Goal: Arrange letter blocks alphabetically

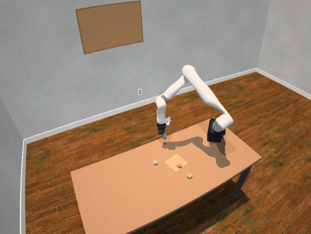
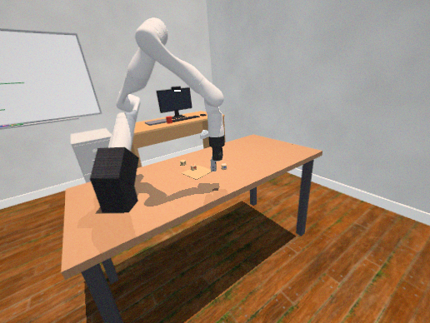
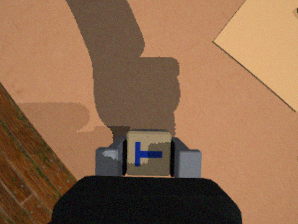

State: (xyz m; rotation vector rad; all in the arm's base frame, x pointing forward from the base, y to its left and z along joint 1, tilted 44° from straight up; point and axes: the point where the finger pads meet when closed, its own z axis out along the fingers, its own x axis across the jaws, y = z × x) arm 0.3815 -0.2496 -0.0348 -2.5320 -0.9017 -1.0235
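Now: hand 10 mm short of the pale square mat, 220 mm to the right of it and 110 mm above it. Round my hand: block: 20 mm ahead, 270 mm to the left, 100 mm below.
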